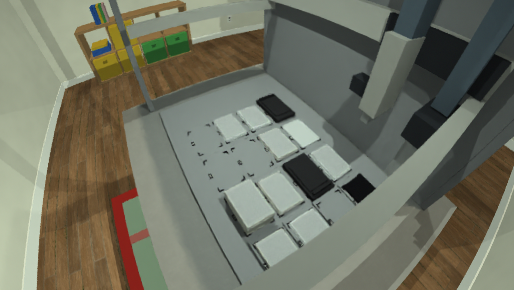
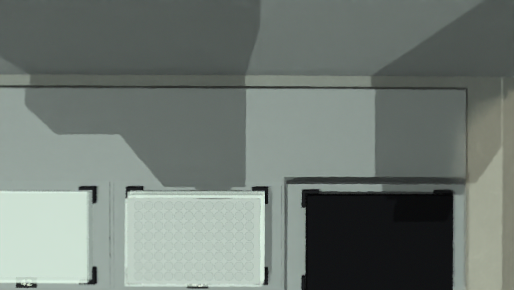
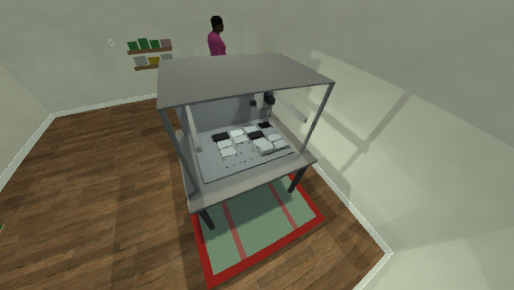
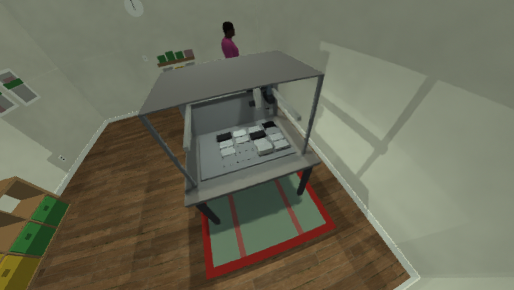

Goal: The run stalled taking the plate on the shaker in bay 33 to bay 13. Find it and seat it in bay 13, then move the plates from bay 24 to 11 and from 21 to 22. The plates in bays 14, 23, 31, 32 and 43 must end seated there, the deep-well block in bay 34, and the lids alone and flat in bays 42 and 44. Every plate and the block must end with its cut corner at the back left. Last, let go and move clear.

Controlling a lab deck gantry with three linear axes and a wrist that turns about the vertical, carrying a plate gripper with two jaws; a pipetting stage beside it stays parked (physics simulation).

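Places are measured from the robot's base along level axes (x ahead, y left, z up), in centimetres.
Pixels of known places: gripper, fingertip midpoint: (image 1: 399, 166) (image 3: 266, 112) (image 4: 268, 111); robot's base, link origin: (image 1: 188, 133) (image 3: 226, 167) (image 4: 224, 166).
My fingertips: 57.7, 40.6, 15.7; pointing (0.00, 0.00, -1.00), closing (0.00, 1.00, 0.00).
Ahead of a thing's pixels: the offset from my fingertips to its middle, as dx, dy, dz. "spot": to the spot under its first point.
A thick white block @(-18.3, -36.2, -10.8) (image 1: 249, 205) (image 3: 263, 146) (image 4: 263, 146) stands in the front row, third bay. A white plate @(-2.1, -36.3, -13.5) (image 1: 277, 246) is right of it. Behind them are white plates @(-18.5, -25.6, -15.0) (image 1: 280, 192) @(-2.1, -25.6, -13.5) (image 1: 309, 225); another white plate @(-51.3, -25.6, -15.0) (image 1: 230, 127) is at left. In bay 33, the black shaker @(-18.1, -14.8, -14.1) (image 1: 307, 176) shows no white plate on top. Bay 34, beside it, shows bare corner marks. A flat white piece @(-34.9, -4.2, -15.3) (image 2: 42, 235) (image 1: 301, 132) is in bay 42, a welled plate @(-18.5, -4.2, -15.0) (image 2: 195, 240) (image 1: 330, 161) in bay 43. The dark gripper body (image 1: 425, 122) appears partly hidden at the back right; its jaws cannot be made out.
White plates @(-51.3, -14.9, -15.0) (image 1: 254, 117) @(-34.9, -14.9, -15.0) (image 1: 277, 143) sit in bays 31 and 32. A black unit @(-51.7, -4.1, -14.1) (image 1: 275, 107) is at the back left, a black surface @(spot: -3.0, -4.2, -13.4) (image 2: 370, 245) (image 1: 359, 187) at the back right. The pale column (image 1: 392, 75) hangs high over the back. A frame rail (image 1: 345, 210) crosses the near right.
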